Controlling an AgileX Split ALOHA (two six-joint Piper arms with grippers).
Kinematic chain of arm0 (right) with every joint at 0, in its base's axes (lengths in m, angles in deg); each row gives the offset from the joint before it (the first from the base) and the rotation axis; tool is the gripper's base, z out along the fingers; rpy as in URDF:
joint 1: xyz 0 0 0.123 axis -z
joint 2: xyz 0 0 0 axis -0.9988 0.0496 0
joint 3: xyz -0.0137 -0.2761 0.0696 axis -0.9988 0.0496 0
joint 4: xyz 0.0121 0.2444 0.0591 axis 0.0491 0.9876 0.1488
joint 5: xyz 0 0 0 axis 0.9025 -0.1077 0.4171
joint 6: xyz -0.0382 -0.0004 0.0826 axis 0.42 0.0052 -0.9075
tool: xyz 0 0 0 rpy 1.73 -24.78 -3.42
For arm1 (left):
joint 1: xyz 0 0 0.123 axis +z
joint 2: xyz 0 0 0 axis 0.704 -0.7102 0
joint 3: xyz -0.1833 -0.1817 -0.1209 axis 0.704 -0.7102 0
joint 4: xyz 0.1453 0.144 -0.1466 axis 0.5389 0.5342 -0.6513
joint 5: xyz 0 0 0 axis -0.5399 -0.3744 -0.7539
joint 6: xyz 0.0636 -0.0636 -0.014 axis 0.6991 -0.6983 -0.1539
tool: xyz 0 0 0 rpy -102.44 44.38 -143.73
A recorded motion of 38 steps. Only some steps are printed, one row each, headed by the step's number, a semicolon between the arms.
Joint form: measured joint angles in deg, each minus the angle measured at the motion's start. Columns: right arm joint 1, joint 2, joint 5, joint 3, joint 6, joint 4; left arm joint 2, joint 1, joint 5, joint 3, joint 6, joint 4.
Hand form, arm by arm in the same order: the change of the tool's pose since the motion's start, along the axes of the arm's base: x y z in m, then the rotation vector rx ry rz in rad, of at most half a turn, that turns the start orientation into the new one. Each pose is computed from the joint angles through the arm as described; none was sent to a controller.
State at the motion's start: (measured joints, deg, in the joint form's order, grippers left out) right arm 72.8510 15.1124 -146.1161 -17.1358 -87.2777 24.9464; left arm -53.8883 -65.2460 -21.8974 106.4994 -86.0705 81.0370
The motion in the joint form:
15: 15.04 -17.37 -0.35 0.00 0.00 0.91; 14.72 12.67 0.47 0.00 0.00 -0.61
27: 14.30 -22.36 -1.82 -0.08 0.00 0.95; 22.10 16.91 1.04 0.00 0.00 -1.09
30: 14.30 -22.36 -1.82 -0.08 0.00 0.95; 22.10 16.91 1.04 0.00 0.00 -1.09
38: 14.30 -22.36 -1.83 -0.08 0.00 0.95; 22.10 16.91 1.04 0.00 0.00 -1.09
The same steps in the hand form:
15: -0.0415 -0.0111 0.0083 0.0502 -0.2940 -0.2552; -0.0343 0.0146 0.0073 -0.0706 -0.2392 0.2161
27: -0.0553 -0.0110 0.0067 0.0602 -0.3560 -0.2404; -0.0535 0.0160 0.0068 -0.0939 -0.3571 0.2834
30: -0.0553 -0.0110 0.0067 0.0602 -0.3560 -0.2404; -0.0535 0.0160 0.0068 -0.0939 -0.3571 0.2834
38: -0.0553 -0.0110 0.0067 0.0602 -0.3559 -0.2404; -0.0535 0.0160 0.0068 -0.0939 -0.3571 0.2834

